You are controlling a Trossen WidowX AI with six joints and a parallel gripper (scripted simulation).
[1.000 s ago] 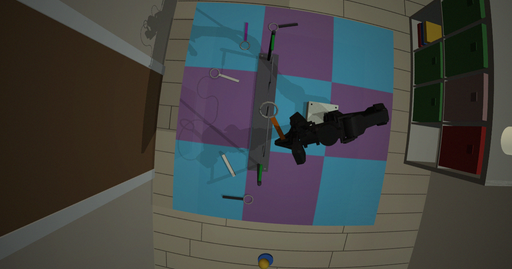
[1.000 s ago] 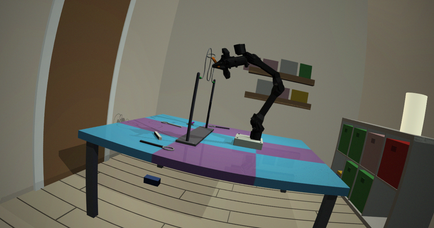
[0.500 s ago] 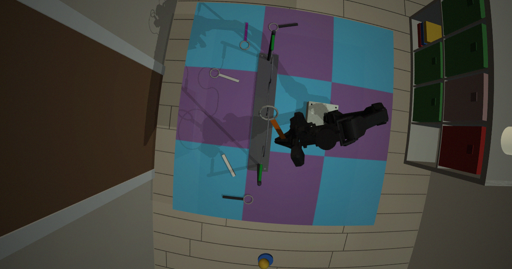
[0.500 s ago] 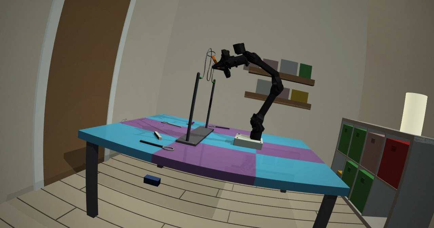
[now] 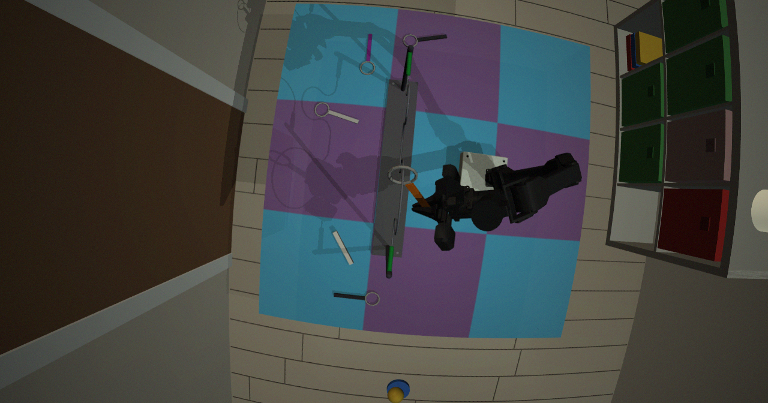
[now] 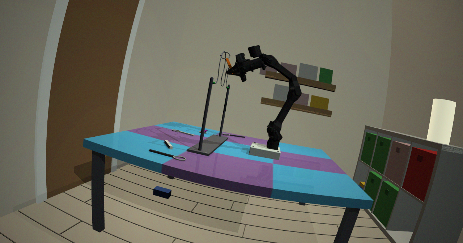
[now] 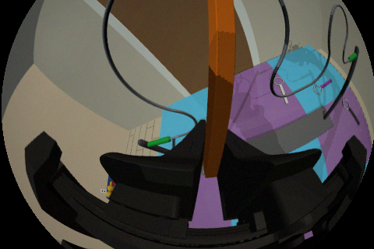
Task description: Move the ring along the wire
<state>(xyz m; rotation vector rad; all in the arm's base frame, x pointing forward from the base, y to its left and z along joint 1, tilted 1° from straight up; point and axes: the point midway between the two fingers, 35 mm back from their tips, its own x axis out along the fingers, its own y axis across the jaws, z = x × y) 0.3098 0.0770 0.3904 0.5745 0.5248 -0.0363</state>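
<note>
My gripper tip is 8 cm below the orange-handled ring, 5 cm to the left of it and 1 cm short of it. From my gripper tip the other things lie so: white bar 41 cm below, 21 cm ahead, 19 cm to the left.
</note>
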